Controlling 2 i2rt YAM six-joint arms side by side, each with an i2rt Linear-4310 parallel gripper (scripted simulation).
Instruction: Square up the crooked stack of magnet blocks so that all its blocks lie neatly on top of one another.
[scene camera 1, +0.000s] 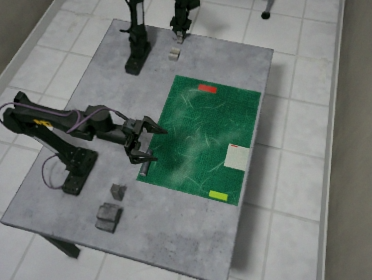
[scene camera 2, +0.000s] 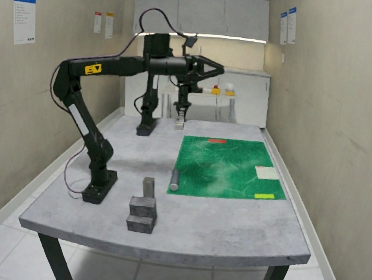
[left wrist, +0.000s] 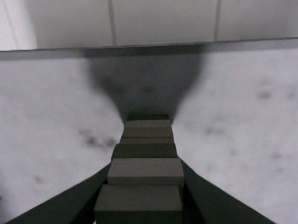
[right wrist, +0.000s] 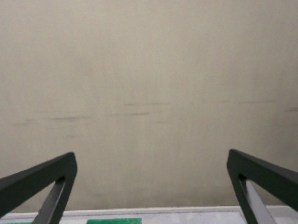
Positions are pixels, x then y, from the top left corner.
right gripper: scene camera 1; scene camera 2; right wrist 150, 158; not seen in the left wrist view (out of frame)
same spot on right gripper: (scene camera 2: 197, 74) = (scene camera 1: 134, 161)
